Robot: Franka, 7 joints.
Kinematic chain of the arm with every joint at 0, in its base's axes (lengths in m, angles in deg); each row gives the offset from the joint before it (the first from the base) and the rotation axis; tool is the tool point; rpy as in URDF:
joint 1: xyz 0 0 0.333 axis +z
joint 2: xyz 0 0 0 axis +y
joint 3: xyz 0 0 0.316 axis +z
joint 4: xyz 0.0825 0 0 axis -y
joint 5: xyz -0.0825 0 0.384 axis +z
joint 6: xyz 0 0 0 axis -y
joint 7: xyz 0.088 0 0 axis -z
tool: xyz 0 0 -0.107 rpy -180 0 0
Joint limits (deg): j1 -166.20..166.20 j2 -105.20..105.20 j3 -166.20..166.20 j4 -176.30..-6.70 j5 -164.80..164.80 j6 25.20..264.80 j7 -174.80..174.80
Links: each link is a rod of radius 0.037 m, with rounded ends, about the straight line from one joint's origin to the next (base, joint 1, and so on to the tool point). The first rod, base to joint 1, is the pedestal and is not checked.
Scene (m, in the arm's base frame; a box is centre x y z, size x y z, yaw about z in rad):
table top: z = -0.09
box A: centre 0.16 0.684 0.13 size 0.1 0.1 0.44 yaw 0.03
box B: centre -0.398 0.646 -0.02 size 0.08 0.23 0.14 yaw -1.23
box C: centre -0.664 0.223 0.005 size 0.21 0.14 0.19 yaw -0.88
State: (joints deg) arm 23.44 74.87 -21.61 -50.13 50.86 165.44 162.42
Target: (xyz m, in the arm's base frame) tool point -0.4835 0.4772 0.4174
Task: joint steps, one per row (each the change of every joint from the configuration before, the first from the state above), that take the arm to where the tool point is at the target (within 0.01 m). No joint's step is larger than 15 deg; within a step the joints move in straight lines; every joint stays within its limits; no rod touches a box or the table.
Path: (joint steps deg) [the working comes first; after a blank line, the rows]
Joints at the target: 89.46 29.74 52.98 -99.90 50.87 140.76 162.42
Straight joint move there: touches box A.

1: 13.03 -11.26 9.35 -5.58 -2.97 -7.80 -0.37
2: 13.03 -11.25 9.34 -5.59 -2.98 -7.80 -0.37
3: 13.03 -11.26 9.35 -5.58 -2.97 -7.80 -0.37
4: 6.73 -2.84 11.64 -8.26 2.23 -0.32 0.28
5: 6.73 -2.84 11.64 -8.25 2.24 -0.32 0.27
6: 6.73 -2.84 11.63 -8.26 2.23 -0.32 0.28
7: 6.74 -2.84 11.64 -8.25 2.23 -0.32 0.28

